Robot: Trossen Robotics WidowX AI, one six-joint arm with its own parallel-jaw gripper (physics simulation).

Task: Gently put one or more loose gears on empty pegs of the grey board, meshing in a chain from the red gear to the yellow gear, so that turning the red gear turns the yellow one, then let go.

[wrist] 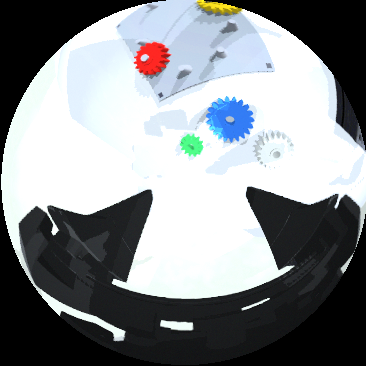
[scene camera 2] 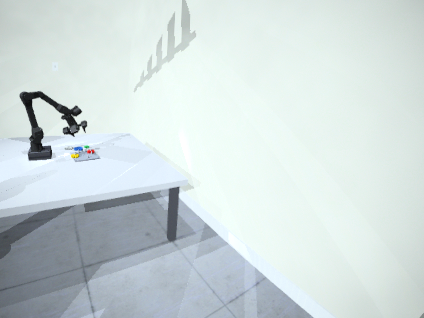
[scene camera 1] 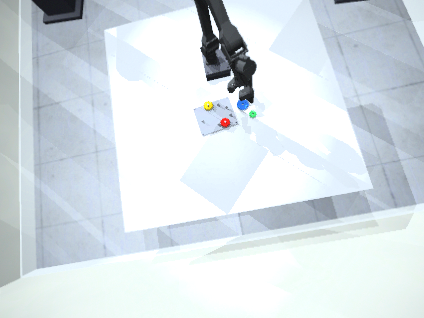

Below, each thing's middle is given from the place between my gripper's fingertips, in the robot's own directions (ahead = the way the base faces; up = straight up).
I see my gripper 110 mm above the blue gear [wrist: 241, 123], 30 mm to the left of it and 20 mm past it. The rest, counted from my hand: red gear [wrist: 156, 51] (140 mm to the right, 100 mm below, 80 mm ahead); grey board [scene camera 1: 211, 118] (190 mm to the right, 110 mm below, 40 mm ahead); white gear [wrist: 265, 149] (110 mm below, 100 mm behind).
